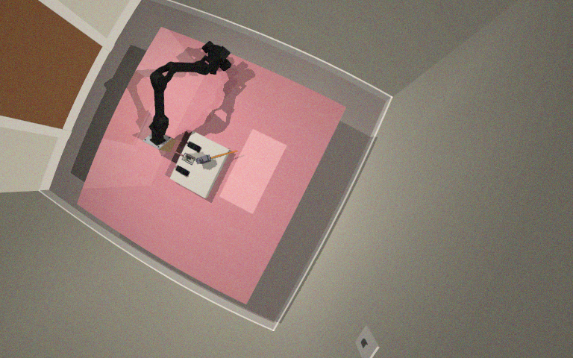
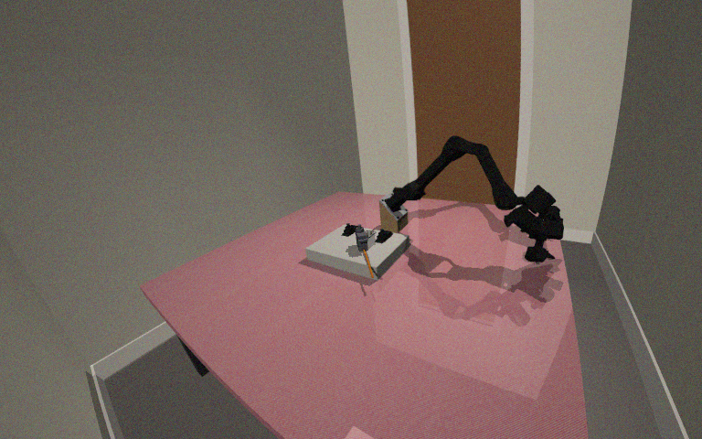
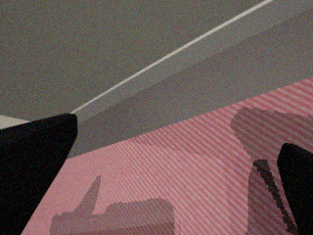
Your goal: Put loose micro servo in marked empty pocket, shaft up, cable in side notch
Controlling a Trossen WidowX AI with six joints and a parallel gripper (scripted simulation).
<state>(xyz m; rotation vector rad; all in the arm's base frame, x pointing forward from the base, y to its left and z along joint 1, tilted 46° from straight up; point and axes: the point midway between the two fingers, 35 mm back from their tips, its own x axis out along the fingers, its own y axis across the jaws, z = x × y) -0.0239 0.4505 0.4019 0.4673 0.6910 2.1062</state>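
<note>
My gripper tip is 610 mm to the left of the light grey deck, 330 mm short of it and 20 mm above it.
</note>
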